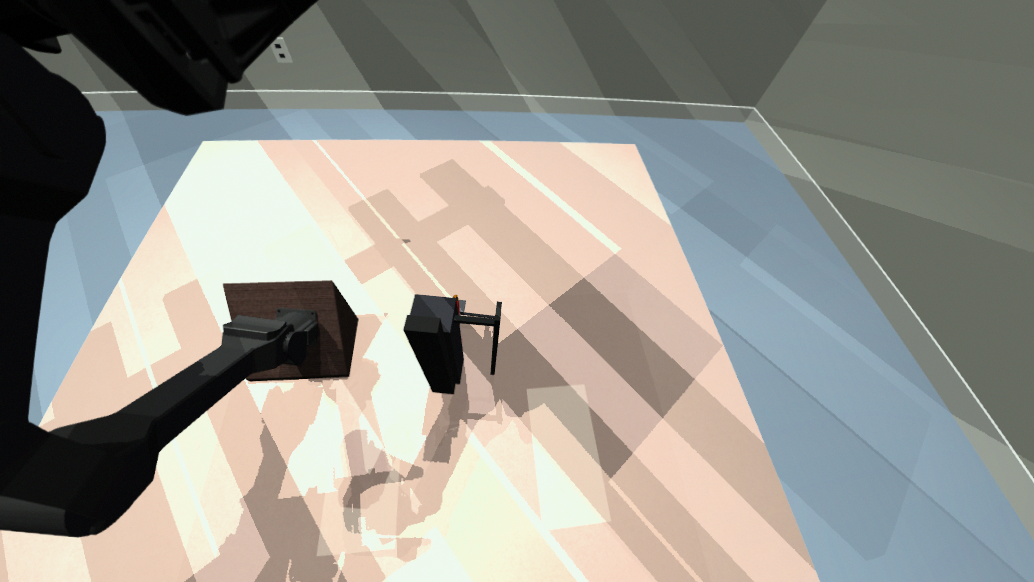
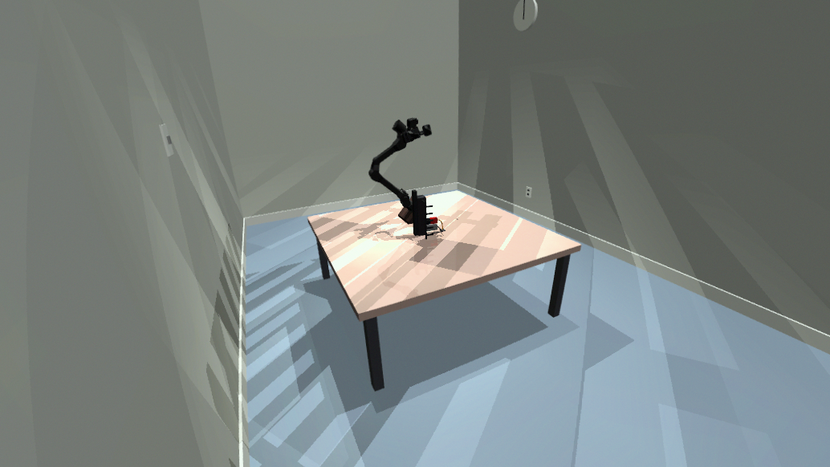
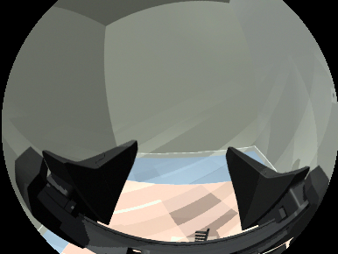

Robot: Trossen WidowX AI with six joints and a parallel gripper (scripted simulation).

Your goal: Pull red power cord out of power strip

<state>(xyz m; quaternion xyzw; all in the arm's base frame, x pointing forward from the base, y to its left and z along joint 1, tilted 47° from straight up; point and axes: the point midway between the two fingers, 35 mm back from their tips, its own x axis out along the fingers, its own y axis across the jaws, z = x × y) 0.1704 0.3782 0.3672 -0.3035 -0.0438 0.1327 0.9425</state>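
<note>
Now: gripper tip 520 mm above the red plug, 20 mm to the right of it and 20 mm short of it.
</note>
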